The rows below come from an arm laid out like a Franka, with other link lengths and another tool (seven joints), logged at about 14 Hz.
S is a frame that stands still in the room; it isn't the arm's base.
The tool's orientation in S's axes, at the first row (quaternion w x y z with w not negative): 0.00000 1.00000 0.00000 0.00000
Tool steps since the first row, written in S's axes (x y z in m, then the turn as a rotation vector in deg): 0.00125 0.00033 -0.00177 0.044 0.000 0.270; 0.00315 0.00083 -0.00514 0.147 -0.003 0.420; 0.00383 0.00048 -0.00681 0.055 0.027 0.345; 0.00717 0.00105 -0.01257 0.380 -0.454 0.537; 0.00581 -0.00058 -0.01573 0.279 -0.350 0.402; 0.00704 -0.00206 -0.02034 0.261 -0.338 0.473; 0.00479 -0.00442 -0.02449 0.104 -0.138 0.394; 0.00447 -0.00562 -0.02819 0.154 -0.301 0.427
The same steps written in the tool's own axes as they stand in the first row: 0.00125 -0.00033 0.00177 0.044 0.000 -0.270; 0.00315 -0.00083 0.00514 0.147 0.003 -0.420; 0.00383 -0.00048 0.00681 0.055 -0.027 -0.345; 0.00717 -0.00105 0.01257 0.380 0.454 -0.537; 0.00581 0.00058 0.01573 0.279 0.350 -0.402; 0.00704 0.00206 0.02034 0.261 0.338 -0.473; 0.00479 0.00442 0.02449 0.104 0.138 -0.394; 0.00447 0.00562 0.02819 0.154 0.301 -0.427
